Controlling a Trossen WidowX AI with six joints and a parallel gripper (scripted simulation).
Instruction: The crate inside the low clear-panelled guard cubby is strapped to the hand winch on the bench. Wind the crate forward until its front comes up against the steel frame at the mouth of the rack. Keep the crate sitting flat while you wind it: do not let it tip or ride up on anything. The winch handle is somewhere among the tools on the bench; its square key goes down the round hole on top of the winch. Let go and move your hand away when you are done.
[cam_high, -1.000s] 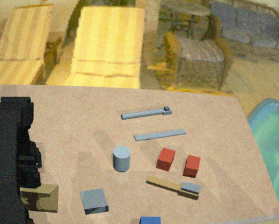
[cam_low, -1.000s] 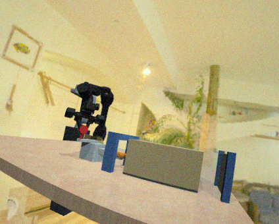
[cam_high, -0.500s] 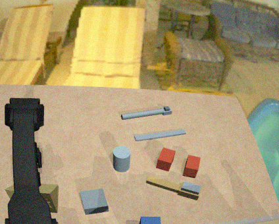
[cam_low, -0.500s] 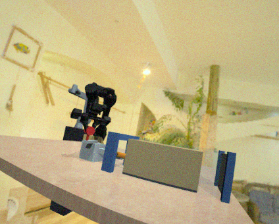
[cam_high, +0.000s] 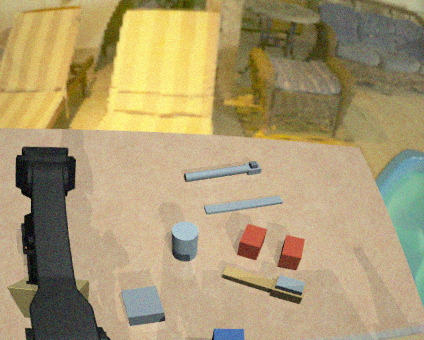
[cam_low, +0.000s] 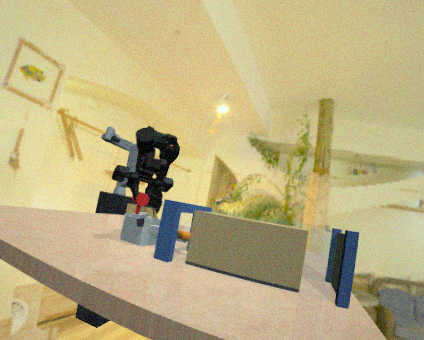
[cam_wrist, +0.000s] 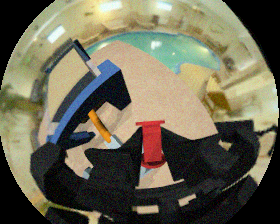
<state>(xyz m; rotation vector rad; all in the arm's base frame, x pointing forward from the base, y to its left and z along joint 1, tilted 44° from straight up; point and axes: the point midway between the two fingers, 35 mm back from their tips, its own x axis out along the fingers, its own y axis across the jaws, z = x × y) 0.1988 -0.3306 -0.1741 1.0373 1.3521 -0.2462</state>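
The blue frame lies 110 mm ahead of my gripper tip, 90 mm to the left of it and 30 mm below it. The rest, counted from my gripper tip: winch handle (30 mm behind, 50 mm to the left, 30 mm below); grey winch (60 mm behind, 100 mm to the left, 100 mm below); red spool-shaped piece (10 mm behind, 10 mm to the left).
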